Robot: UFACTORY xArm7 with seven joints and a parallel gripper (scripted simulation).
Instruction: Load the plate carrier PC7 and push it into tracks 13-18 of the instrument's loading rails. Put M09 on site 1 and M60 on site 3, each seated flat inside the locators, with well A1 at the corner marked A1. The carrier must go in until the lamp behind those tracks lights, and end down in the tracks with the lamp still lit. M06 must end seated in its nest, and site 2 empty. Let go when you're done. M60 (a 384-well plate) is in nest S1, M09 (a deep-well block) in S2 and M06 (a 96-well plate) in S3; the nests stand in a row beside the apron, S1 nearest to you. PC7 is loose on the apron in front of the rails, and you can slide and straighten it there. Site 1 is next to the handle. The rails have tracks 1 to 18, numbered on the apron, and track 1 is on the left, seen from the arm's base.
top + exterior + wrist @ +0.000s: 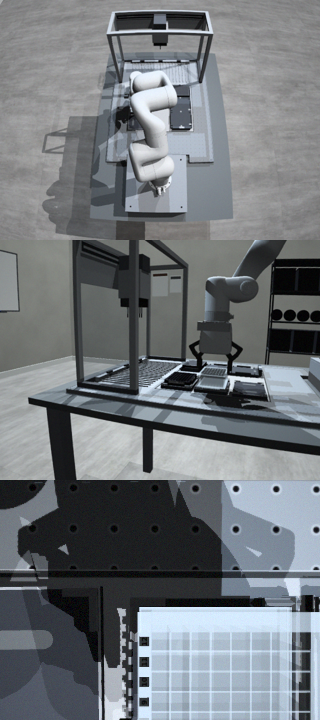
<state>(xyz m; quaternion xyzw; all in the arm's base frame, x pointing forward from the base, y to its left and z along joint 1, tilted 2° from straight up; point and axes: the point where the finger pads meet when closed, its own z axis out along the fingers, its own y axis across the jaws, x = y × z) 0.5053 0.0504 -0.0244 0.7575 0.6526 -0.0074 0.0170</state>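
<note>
Right now the deep-well block M09 is 3 cm below my hand. From my hand the other things lie so: nest S1 (11 cm behind, 2 cm to the left, 6 cm below); then nest S2 (6 cm below); then plate carrier PC7 (3 cm behind, 26 cm to the right, 4 cm below).
</note>
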